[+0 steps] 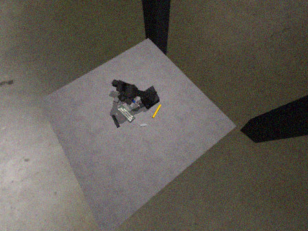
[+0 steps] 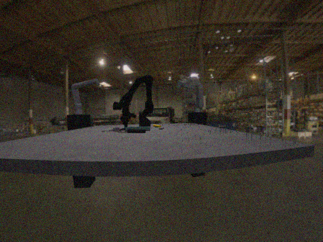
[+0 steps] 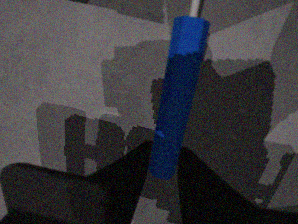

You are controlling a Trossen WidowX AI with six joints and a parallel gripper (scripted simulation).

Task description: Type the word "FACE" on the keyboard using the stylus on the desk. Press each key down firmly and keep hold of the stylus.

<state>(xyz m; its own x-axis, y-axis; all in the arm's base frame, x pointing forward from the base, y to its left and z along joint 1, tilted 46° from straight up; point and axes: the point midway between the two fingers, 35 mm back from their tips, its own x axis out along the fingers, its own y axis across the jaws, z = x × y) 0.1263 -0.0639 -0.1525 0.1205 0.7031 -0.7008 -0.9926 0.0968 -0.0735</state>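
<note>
My gripper tip is 6 cm to the right of the blue stylus. Also, from my gripper tip: dark flat object (24 cm ahead, 10 cm to the left); light block (11 cm ahead, 6 cm to the right).
</note>
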